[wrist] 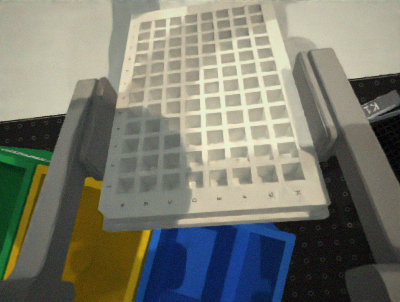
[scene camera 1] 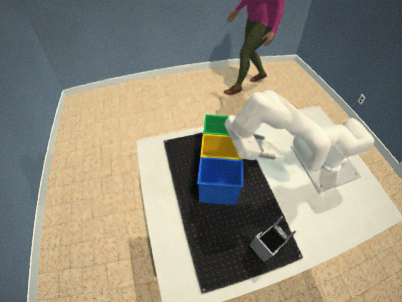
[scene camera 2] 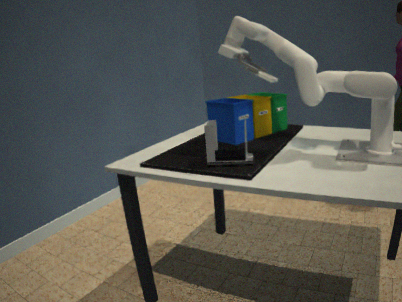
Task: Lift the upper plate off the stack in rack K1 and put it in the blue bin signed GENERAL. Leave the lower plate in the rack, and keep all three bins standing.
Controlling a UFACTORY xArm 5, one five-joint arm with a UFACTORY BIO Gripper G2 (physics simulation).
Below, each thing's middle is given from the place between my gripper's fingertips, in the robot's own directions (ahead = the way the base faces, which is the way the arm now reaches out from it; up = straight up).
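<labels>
From my hand: whitish plate (wrist: 209, 130), 1 cm below. Yellow bin (scene camera 2: 262, 122), 22 cm below, 15 cm ahead, 13 cm to the right. Blue bin (scene camera 1: 220, 181), 22 cm below, 17 cm ahead.
</labels>
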